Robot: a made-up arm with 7 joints.
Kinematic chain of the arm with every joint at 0, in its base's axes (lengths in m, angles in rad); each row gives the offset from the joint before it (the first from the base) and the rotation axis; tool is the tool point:
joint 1: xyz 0 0 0.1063 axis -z
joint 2: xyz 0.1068 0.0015 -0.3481 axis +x
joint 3: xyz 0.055 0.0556 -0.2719 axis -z
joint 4: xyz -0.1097 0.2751 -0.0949 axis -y
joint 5: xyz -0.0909 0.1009 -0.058 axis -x
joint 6: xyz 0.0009 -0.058 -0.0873 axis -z
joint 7: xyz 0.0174 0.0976 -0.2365 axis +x
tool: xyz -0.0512 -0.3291 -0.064
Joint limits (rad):
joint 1: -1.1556..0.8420
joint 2: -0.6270..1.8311
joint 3: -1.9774..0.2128
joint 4: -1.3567..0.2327
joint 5: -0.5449..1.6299
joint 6: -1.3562..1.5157
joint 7: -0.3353..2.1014
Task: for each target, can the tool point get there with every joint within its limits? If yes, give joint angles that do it. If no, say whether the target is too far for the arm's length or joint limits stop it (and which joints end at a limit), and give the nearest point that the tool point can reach.
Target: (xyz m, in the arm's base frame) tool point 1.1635 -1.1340 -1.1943
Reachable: no: too far | nearest point 0.7367 -0.7180 -0.8452 | short by 0.691 m
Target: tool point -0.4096 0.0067 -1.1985
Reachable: yes | joints -0.4662 0.9413 -1.5044 -0.8348 -0.1200 -0.5025 1.4124
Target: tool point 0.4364 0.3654 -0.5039
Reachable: yes | joints 0.3422 1.3356 -1.4357 -0.5219 0.9450 -0.8312 0.3616
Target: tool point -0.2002 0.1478 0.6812
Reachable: no: joint limits stop it (at a limit: joint 3, joint 4, joint 5, joint 7) | nearest point -0.2430 0.1794 0.7387 | short by 0.078 m
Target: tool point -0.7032 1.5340 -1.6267
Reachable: no: too far | nearest point -0.4207 0.9176 -1.0698 | short by 0.877 m
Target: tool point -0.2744 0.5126 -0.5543
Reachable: yes | joints -0.5865 1.6037 -0.6685 -0.4504 1.1992 0.6469 1.1423
